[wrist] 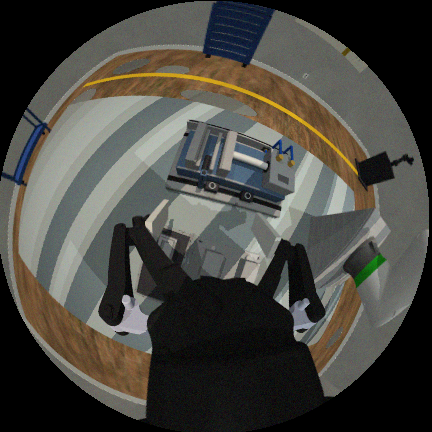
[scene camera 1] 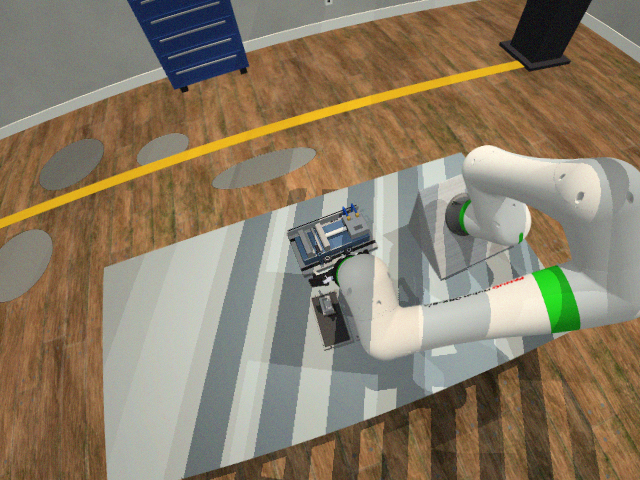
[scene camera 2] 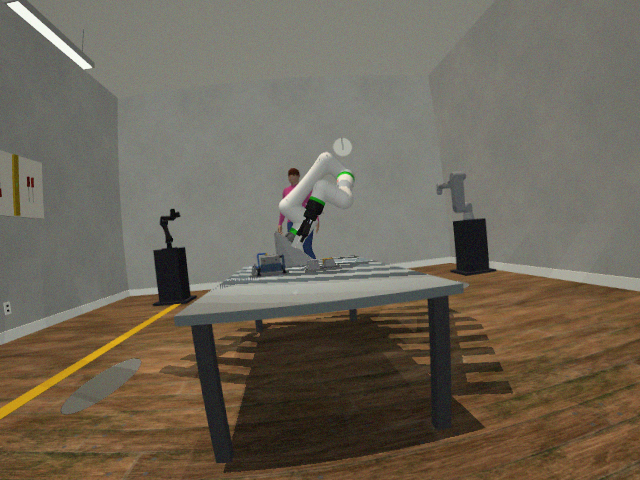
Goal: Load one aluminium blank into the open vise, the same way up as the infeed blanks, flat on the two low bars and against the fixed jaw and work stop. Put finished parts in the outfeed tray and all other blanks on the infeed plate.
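Places are measured from the arm's base along level axes (x ahead, y left, z up), in millimetres.
Pixels of known places: gripper, between the fingertips: [wrist: 211,215] [scene camera 2: 295,247]; arm's base, origin of its link: [wrist: 359,253] [scene camera 1: 463,214] [scene camera 2: 291,243].
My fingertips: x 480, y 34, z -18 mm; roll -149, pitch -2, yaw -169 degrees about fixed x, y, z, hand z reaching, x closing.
Ahead of a thing's pixels: the offset from my fingertips to its top centre.
The open vise {dx -29, dy -152, dz -29 mm} [scene camera 1: 343,240] [scene camera 2: 271,264] [wrist: 245,176] has a blue body and grey jaws. I see no blank between its jaws. My gripper [scene camera 2: 302,238] [wrist: 211,215] is open and empty, above the table on the near side of the vise; the arm partly hides it in scene camera 1. The dark outfeed tray [scene camera 1: 336,330] [wrist: 150,276] lies beyond the left finger in the wrist view and holds a grey part {dx +63, dy +87, dz -87 mm} [scene camera 1: 326,304] [wrist: 167,244] with a pocket on top. A grey blank {dx -41, dy +88, dz -84 mm} [wrist: 213,260] lies beside the tray, on what looks like the infeed plate, partly hidden by the gripper body.
A light grey block-like object {dx -130, dy +88, dz -84 mm} [wrist: 250,264] stands right of the blank, partly hidden by the gripper. A slanted grey plate [scene camera 1: 439,232] [wrist: 335,245] stands right of the vise with another arm's end [scene camera 1: 496,222] [wrist: 367,265] at it. Blue and yellow fittings rise from the vise's right end.
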